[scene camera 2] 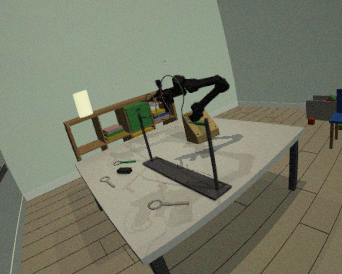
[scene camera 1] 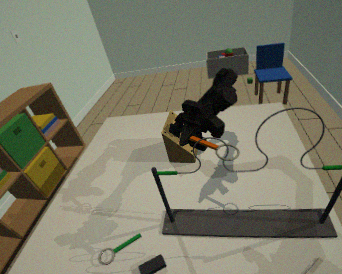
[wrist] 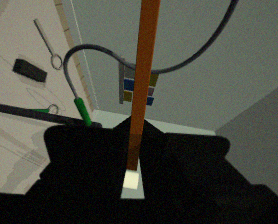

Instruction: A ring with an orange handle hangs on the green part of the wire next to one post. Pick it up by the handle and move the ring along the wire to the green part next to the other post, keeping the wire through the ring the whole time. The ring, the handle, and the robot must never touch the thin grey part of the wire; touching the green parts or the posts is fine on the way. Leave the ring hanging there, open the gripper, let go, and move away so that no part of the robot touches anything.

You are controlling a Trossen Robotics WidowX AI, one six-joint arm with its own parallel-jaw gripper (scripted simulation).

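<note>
I can see my gripper [scene camera 1: 180, 144] here, and from the wrist I see it again, my gripper [wrist: 135, 120].
</note>
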